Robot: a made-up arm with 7 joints. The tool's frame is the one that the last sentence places.
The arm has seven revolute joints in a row. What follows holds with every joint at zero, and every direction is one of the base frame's. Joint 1 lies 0.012 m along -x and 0.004 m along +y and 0.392 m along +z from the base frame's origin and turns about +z. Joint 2 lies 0.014 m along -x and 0.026 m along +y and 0.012 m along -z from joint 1 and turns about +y. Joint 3 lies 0.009 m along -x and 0.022 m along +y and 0.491 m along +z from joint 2 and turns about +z. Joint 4 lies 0.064 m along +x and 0.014 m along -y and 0.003 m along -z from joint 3 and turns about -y. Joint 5 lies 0.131 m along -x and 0.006 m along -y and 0.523 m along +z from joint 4 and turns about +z. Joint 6 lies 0.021 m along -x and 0.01 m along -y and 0.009 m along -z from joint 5 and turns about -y. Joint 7 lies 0.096 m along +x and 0.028 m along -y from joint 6 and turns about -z. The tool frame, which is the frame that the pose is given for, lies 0.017 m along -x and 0.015 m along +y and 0.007 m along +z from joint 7; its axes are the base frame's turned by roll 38.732, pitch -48.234 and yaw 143.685 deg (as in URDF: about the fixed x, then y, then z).
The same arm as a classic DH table. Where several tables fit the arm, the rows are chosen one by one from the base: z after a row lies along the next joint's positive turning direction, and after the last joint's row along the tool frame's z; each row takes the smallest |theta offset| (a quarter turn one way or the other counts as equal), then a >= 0, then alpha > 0; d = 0 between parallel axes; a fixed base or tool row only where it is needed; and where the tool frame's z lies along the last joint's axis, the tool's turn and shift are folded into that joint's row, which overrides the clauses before.
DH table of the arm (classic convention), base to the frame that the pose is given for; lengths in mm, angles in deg. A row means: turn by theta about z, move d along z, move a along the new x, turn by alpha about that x. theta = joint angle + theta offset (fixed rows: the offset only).
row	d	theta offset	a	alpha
base (fixed)	0	-18.43	-12.6	0
joint 1	380	18.43	-14	-90
joint 2	48	0	-9	90
joint 3	488	0	64	90
joint 4	20	0	-131	-90
joint 5	514	0	-21	90
joint 6	38	0	96	90
joint 7	-15.5	79.24	-17.9	121.31
tool (fixed)	-16.3	-119.19	0	0

